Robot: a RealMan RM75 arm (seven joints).
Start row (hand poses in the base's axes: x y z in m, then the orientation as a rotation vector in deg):
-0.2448, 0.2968, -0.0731, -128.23, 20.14, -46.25
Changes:
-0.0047, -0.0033, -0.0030, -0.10, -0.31, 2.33
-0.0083, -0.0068, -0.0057, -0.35, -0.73, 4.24
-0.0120, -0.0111, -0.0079, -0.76, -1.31, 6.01
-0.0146, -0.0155, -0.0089, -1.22, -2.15, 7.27
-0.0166, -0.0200, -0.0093, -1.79, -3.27, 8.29
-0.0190, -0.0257, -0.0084, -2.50, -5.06, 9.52
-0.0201, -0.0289, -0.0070, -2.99, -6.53, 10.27
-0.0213, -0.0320, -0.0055, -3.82, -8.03, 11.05
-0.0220, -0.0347, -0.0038, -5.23, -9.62, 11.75
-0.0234, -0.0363, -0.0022, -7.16, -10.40, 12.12
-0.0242, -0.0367, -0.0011, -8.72, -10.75, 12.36
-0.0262, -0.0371, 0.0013, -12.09, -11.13, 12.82
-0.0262, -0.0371, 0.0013, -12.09, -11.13, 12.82
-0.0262, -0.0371, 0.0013, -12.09, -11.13, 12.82
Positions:
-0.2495, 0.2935, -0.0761, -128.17, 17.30, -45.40
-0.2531, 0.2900, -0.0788, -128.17, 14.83, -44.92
-0.2568, 0.2857, -0.0810, -128.21, 12.41, -44.74
-0.2594, 0.2813, -0.0820, -128.16, 10.42, -45.13
-0.2614, 0.2768, -0.0824, -128.07, 8.52, -45.97
-0.2638, 0.2711, -0.0815, -127.73, 6.02, -47.46
-0.2649, 0.2679, -0.0801, -127.35, 4.30, -48.78
-0.2661, 0.2648, -0.0786, -127.23, 2.39, -50.22
-0.2668, 0.2621, -0.0769, -127.56, 0.28, -52.00
-0.2682, 0.2605, -0.0753, -128.78, -1.30, -53.28
-0.2690, 0.2601, -0.0742, -129.93, -2.39, -54.06
-0.2710, 0.2597, -0.0718, -132.59, -4.56, -55.37
-0.2710, 0.2597, -0.0718, -132.59, -4.56, -55.37
-0.2710, 0.2597, -0.0718, -132.59, -4.56, -55.37

